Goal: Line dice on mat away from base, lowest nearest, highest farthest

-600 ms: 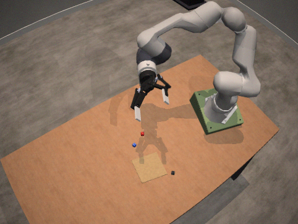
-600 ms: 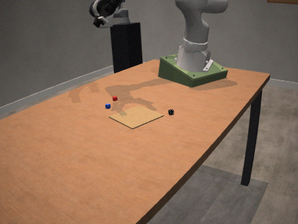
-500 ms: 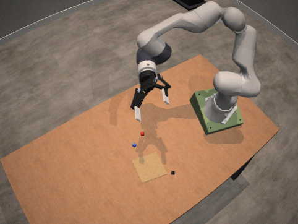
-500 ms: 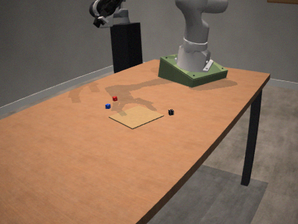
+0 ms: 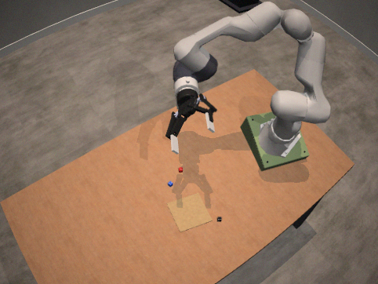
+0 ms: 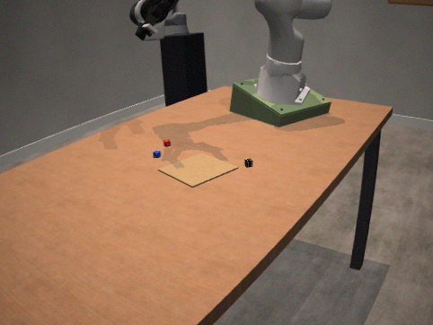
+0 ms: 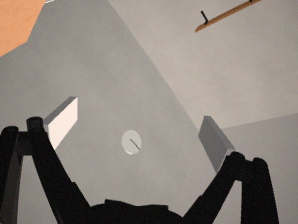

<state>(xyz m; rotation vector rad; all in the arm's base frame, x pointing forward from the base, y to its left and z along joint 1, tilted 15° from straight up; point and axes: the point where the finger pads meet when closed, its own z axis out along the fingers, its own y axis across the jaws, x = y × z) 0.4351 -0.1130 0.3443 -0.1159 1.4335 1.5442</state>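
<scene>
Right now my hand is 390 mm above the red die, 120 mm to the left of it and 60 mm past it. From my hand the other things lie so: blue die 390 mm below, 90 mm to the right, 10 mm ahead; tan mat 390 mm below, 60 mm to the left, 20 mm ahead; black die 390 mm below, 160 mm to the left, 50 mm behind.
</scene>
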